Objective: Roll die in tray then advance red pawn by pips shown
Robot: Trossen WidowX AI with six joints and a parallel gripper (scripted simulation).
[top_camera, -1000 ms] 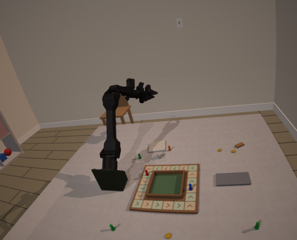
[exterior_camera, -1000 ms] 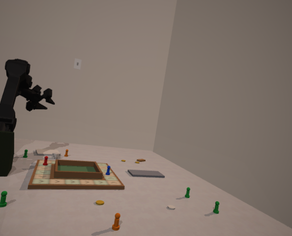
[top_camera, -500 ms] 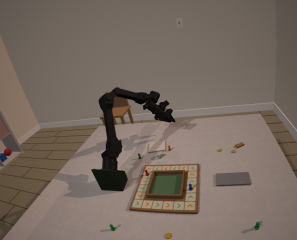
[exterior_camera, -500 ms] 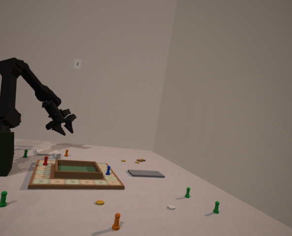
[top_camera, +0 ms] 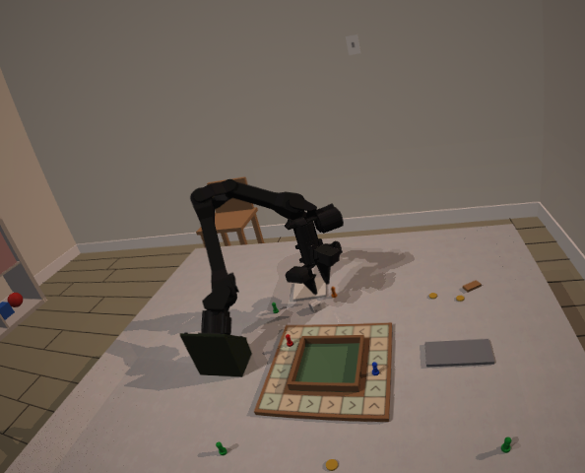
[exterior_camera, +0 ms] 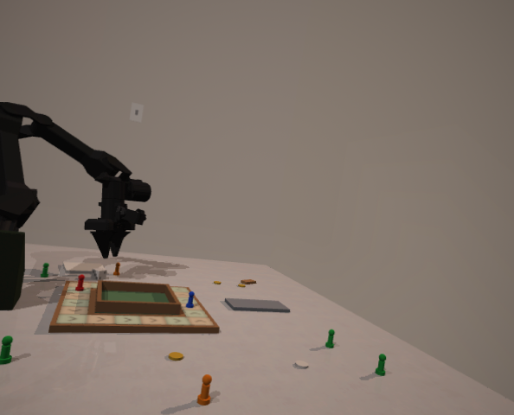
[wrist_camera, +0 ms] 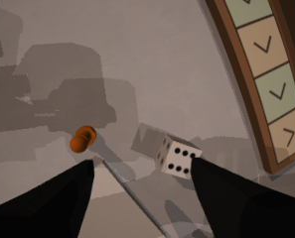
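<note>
Right now my gripper tip is 20 mm past the white die, 20 mm to the left of it and 40 mm above it. The rest, counted from my gripper tip: white card 50 mm behind, 80 mm to the left, 50 mm below; red pawn 70 mm behind, 180 mm to the right, 30 mm below; green-floored tray 40 mm ahead, 250 mm to the right, 50 mm below.
</note>
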